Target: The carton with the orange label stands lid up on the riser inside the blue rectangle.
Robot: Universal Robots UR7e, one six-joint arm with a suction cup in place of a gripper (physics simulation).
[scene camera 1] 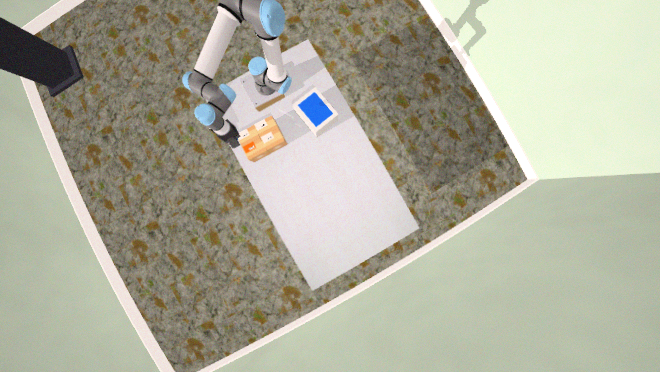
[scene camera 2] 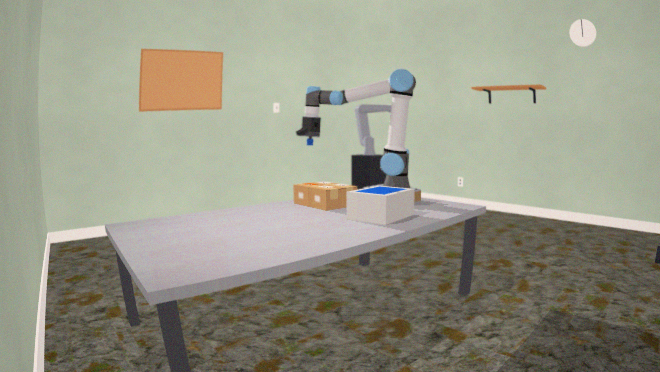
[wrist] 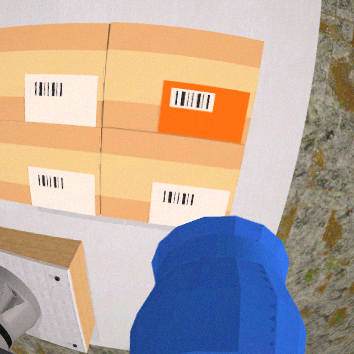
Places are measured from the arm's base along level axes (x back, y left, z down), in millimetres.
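Where they show: end effector, tool point: (scene camera 2: 309,144) (wrist: 219,273); arm's base, origin of the base link: (scene camera 1: 266,85) (wrist: 5,293).
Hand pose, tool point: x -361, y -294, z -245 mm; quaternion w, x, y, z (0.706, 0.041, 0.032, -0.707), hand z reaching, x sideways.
Each offset is from my tool point to the top centre of the thing. Level surfaces: height alone.
The carton with the orange label @(dx -24, dy +16, dz +211 mm) (scene camera 1: 249,147) (scene camera 2: 302,193) (wrist: 204,112) stands lid up on the table, against three white-labelled cartons in a two-by-two block. It is a corner carton at the table's long edge. The cream riser @(dx +11, dy +514, dz +192 mm) (scene camera 1: 320,129) (scene camera 2: 367,207) stands apart from the block, with the blue rectangle @(dx +11, dy +514, dz +192 mm) (scene camera 1: 315,109) (scene camera 2: 382,190) on its top. The riser does not show in the wrist view. My gripper, a blue suction cup (scene camera 2: 310,142) (wrist: 220,285), is open and bears nothing. It hangs high above the table, near the block's outer edge. In scene camera 1 the wrist hides the cup.
The white-labelled cartons @(dx -24, dy +157, dz +211 mm) (scene camera 1: 268,136) (wrist: 61,100) touch the orange-labelled one. My arm's base mount (wrist: 40,290), with a wooden edge (scene camera 1: 270,102), is behind the block on the grey table @(dz +312 mm) (scene camera 1: 325,200) (scene camera 2: 240,245). A second arm on a black pedestal (scene camera 2: 366,170) stands in the background.
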